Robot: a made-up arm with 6 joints.
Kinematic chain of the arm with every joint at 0, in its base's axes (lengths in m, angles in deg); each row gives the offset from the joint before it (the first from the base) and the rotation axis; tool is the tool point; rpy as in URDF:
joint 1: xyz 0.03 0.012 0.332 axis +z
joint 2: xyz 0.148 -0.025 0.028 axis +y
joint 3: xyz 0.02 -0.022 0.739 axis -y
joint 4: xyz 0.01 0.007 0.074 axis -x
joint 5: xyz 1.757 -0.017 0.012 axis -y
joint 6: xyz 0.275 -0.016 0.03 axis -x
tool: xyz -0.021 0.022 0 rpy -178.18 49.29 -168.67
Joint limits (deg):
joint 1: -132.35..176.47
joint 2: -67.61..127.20
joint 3: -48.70..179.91
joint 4: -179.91..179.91
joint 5: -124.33..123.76
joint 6: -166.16..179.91
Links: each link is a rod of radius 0.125 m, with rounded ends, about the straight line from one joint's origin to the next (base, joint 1, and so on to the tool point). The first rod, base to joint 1, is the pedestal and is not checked.
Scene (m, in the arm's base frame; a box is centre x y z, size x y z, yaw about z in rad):
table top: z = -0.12
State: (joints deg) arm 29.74 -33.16 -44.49 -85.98 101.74 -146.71
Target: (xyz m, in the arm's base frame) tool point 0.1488 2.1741 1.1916
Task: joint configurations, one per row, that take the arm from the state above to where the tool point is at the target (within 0.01 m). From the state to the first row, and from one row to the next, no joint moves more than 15 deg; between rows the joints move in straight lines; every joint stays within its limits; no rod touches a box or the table.
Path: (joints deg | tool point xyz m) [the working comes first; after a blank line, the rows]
Joints at the target: 94.94 10.97 11.69 -75.91 65.02 -148.80
Straight joint move there: clear.

1: 42.78 -24.33 -33.25 -83.97 94.40 -147.13 | 1.3789 0.8433 0.8269
2: 55.82 -15.51 -22.02 -81.95 87.05 -147.54 | 1.2455 1.2459 0.9404
3: 68.86 -6.68 -10.78 -79.94 79.71 -147.96 | 0.9916 1.6277 1.0397
4: 81.90 2.15 0.45 -77.92 72.36 -148.38 | 0.6205 1.9498 1.1234
5: 94.94 10.97 11.69 -75.91 65.02 -148.80 | 0.1488 2.1740 1.1917

